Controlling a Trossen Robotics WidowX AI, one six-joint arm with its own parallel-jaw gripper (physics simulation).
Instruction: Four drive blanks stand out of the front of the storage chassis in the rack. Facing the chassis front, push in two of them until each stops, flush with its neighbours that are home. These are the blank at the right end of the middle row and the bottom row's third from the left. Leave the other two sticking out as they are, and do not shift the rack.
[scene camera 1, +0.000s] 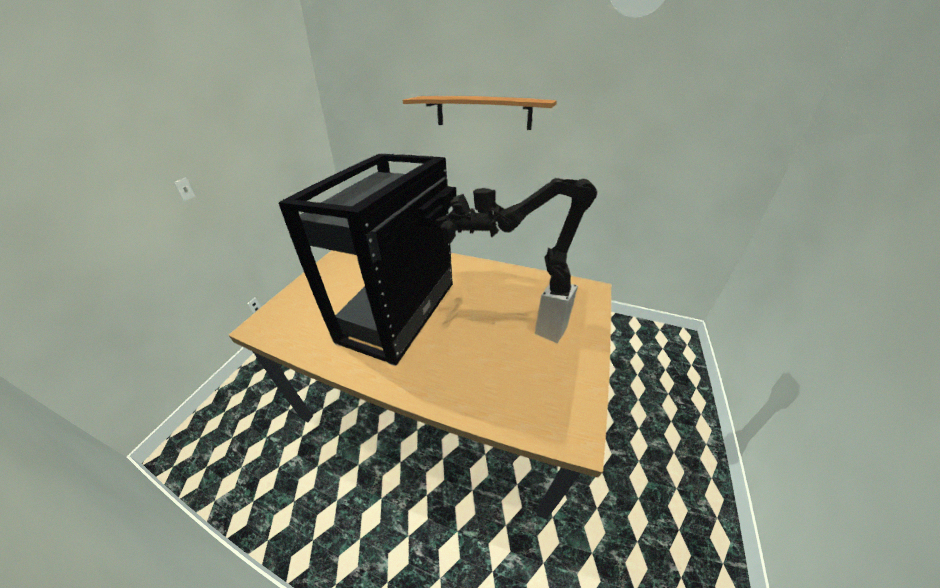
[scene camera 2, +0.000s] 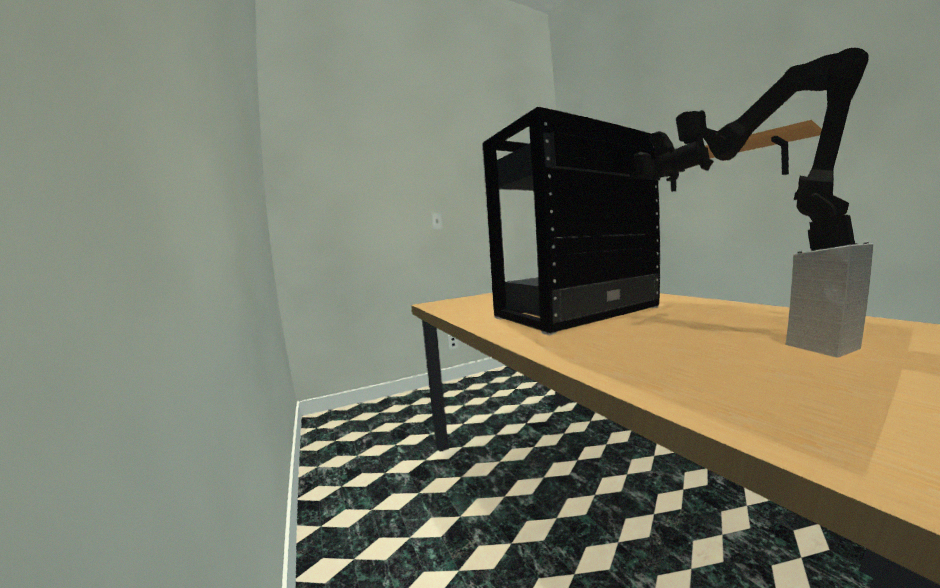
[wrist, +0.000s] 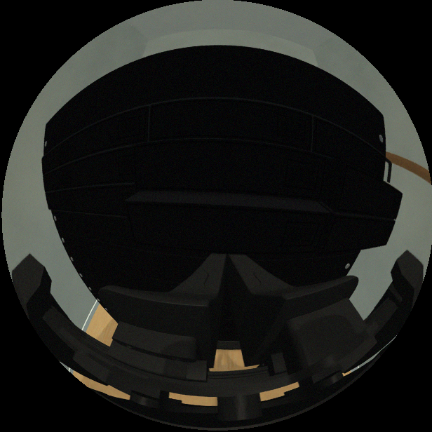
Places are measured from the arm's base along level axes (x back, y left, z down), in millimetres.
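Pixels of known places: gripper, between the fingertips: (scene camera 1: 432, 221) (scene camera 2: 630, 176); arm's base, origin of its link: (scene camera 1: 560, 290) (scene camera 2: 834, 248).
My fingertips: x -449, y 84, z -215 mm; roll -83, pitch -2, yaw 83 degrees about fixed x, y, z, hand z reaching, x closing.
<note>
Ahead of a thing's pixels: the offset from my fingertips to its top centre. "spot": to the spot under its first point. Level surfaces: height alone.
The black rack @(dx -168, dy +64, dz -163 mm) (scene camera 1: 380, 298) (scene camera 2: 544, 228) stands upright on the table. Its storage chassis front (wrist: 230, 120) is very dark. In the wrist view a wide blank (wrist: 225, 227) with a lit top face stands out at the centre, low on the chassis. Further right, one blank (wrist: 372, 202) stands out above another blank (wrist: 367, 232), at the right end. The exact rows and the depth of each are hard to tell. My gripper (scene camera 1: 444, 227) (scene camera 2: 641, 165) (wrist: 224, 250) is shut and empty, its tips close to the front, just below the central blank. The arm hides part of the front in the scene views.
A grey unit with a pale label @(spot: dx -27, dy +57, dz +347 mm) (scene camera 2: 613, 295) sits at the rack's bottom. The arm's grey pedestal (scene camera 1: 555, 315) (scene camera 2: 828, 301) stands on the wooden table @(dz +423 mm) (scene camera 1: 499, 388) (scene camera 2: 748, 374) facing the rack. A wooden shelf (scene camera 1: 479, 101) (scene camera 2: 783, 135) hangs on the wall behind.
</note>
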